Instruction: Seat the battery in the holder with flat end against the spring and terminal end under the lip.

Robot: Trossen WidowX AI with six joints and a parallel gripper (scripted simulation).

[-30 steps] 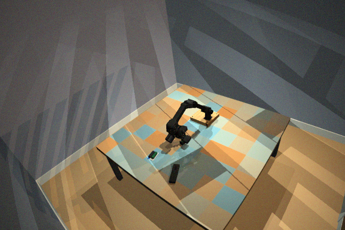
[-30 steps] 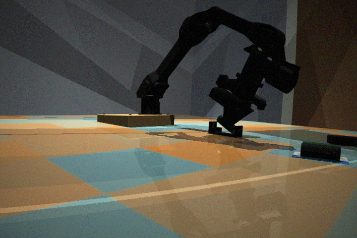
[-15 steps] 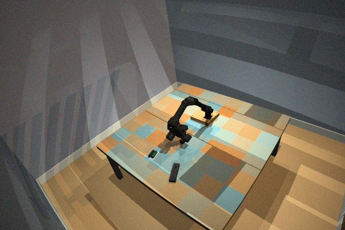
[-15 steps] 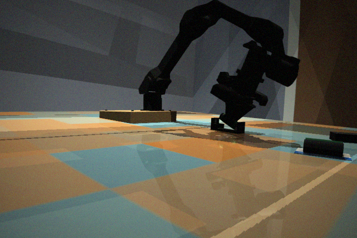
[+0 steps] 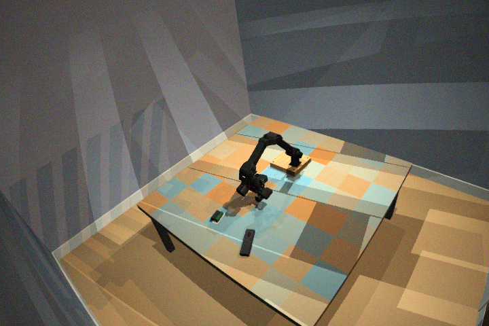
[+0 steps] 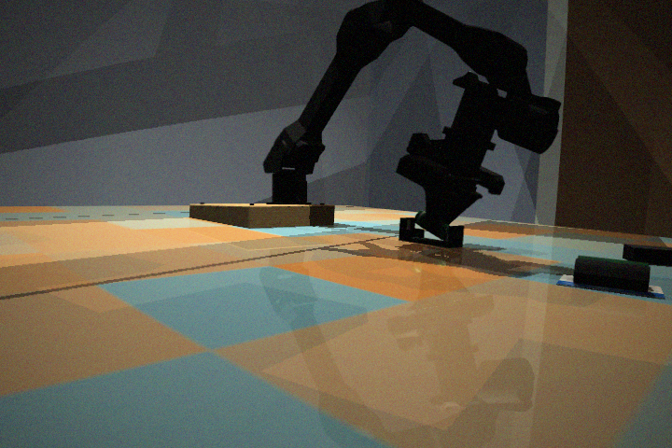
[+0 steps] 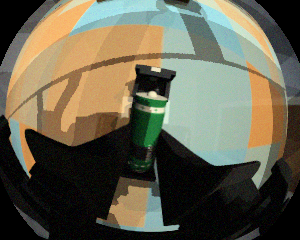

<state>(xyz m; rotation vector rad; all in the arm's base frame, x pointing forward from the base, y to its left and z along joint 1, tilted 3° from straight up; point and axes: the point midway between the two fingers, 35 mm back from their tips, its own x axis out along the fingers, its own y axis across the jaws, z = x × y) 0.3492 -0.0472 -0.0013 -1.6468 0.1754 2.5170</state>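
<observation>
My gripper tip is 10 mm below the green battery. From my gripper tip the other things lie so: long black bar 320 mm ahead, 120 mm to the left; white-blue card 260 mm ahead, 140 mm to the right, 10 mm below.
</observation>
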